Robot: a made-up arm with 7 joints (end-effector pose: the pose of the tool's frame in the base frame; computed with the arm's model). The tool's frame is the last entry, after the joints. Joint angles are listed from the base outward.
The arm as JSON. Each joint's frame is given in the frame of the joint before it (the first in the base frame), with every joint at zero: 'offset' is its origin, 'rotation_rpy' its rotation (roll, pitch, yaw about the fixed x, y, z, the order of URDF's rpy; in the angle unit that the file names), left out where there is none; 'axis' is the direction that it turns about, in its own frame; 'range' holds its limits. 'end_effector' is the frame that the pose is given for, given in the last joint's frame.
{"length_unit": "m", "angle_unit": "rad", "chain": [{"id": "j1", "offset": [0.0, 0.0, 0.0], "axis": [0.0, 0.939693, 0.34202], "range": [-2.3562, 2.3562]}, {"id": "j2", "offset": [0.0, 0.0, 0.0], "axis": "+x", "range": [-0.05, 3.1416]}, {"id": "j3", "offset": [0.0, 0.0, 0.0], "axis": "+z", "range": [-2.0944, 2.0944]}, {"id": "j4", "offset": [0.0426, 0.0, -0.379], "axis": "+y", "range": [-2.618, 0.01]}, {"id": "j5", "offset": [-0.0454, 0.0, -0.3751], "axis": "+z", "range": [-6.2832, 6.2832]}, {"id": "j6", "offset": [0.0, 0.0, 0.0], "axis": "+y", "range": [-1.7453, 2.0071]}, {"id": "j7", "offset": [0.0, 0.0, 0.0], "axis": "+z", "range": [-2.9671, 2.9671]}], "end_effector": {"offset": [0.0, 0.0, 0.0]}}
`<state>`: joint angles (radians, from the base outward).
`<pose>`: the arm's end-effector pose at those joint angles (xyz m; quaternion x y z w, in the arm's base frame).
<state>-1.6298 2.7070 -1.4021 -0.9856 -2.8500 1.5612 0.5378</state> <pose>-0.2152 0.6160 0.2698 -0.6779 -0.4508 0.3294 0.4783</pose>
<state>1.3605 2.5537 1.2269 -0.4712 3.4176 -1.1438 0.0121</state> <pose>0.5651 0.4444 0.2268 0.0126 0.8054 -0.5910 0.0430</pose>
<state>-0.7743 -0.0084 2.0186 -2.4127 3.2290 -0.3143 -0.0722</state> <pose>0.0557 0.3050 -0.1647 0.6266 0.4638 -0.1427 0.6098</pose>
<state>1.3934 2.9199 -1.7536 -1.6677 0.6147 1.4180 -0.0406</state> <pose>0.0880 0.4918 0.2784 -0.3080 -0.9076 0.2085 0.1949</pose>
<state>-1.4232 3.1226 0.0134 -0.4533 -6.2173 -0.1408 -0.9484</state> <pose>-0.6557 0.1562 0.3392 0.9102 0.1834 0.3595 0.0928</pose>
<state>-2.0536 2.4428 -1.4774 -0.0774 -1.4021 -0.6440 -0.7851</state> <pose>-0.3156 0.6838 0.0758 0.4563 0.3785 -0.5665 0.5723</pose>
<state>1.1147 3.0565 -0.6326 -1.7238 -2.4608 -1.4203 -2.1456</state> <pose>0.3541 0.4265 -0.0616 0.8699 0.2106 -0.2519 0.3681</pose>
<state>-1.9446 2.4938 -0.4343 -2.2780 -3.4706 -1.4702 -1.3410</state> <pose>-0.0867 0.1033 0.3719 -0.1951 0.9091 -0.2341 0.2840</pose>
